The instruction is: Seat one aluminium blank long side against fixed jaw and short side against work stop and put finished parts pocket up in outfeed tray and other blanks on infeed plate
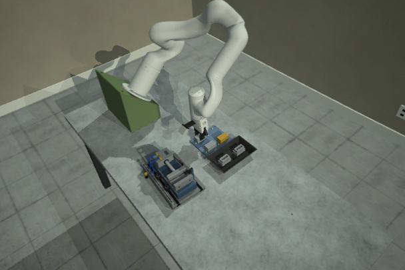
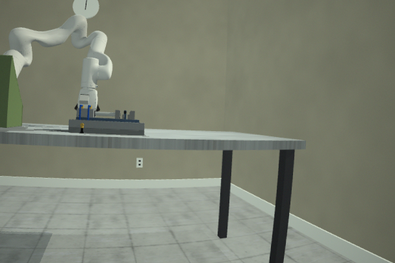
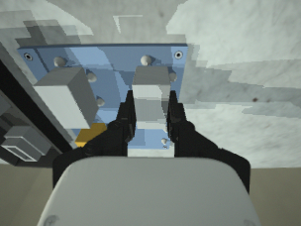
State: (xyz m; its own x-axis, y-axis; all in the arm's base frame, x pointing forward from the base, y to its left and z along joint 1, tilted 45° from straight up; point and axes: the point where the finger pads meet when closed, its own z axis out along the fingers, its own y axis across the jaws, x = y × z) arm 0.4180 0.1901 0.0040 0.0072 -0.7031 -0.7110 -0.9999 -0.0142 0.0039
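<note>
Now: the fixed jaw 27 cm to the right of my hand, 22 cm ahead of it and 3 cm above it. From my hand the other things lie so: cylinder rod: 26 cm to the right, 10 cm ahead, 3 cm above; aluminium blank: 2 cm below; brass blank: 9 cm to the left, 9 cm ahead, 2 cm below.
</note>
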